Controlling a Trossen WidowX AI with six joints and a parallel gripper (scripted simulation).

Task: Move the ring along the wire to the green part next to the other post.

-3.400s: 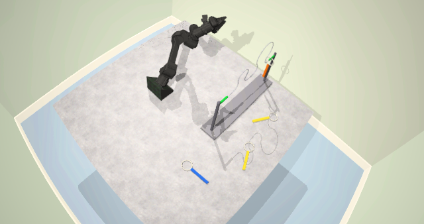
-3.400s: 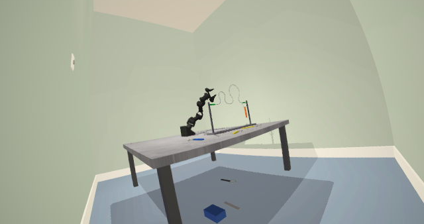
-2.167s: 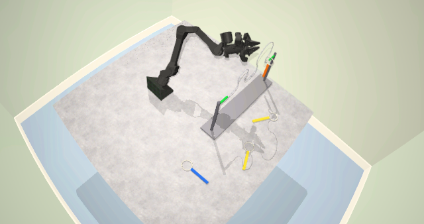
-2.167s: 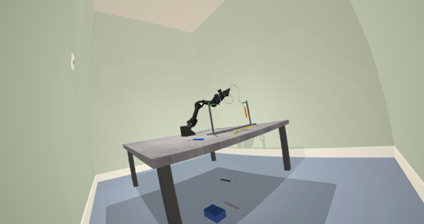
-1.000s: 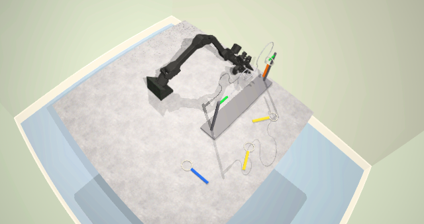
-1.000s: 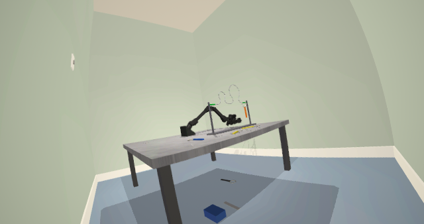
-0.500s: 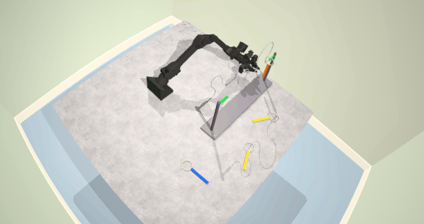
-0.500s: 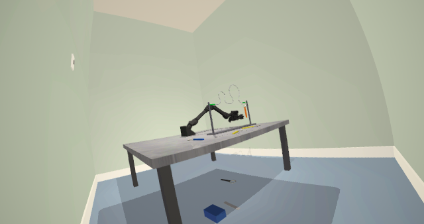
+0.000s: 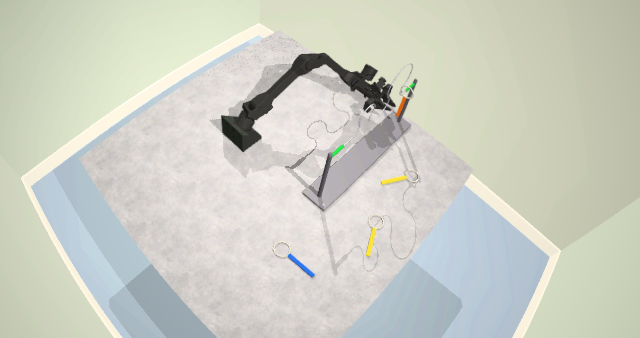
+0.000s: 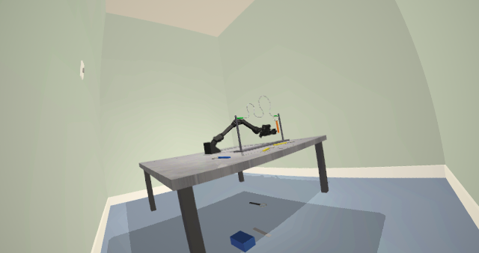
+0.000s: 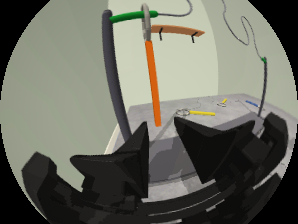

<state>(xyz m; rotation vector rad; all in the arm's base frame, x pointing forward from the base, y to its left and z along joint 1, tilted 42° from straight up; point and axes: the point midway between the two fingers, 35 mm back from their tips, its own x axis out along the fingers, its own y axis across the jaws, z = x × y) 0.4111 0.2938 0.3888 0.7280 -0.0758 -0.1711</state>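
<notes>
Now: the orange-handled ring 9 cm above my gripper tip and 3 cm ahead of it. The rest, counted from my gripper tip: blue-handled ring 78 cm to the right, 11 cm below, 3 cm ahead; then blue box 86 cm to the right, 59 cm below, 20 cm ahead.
</notes>
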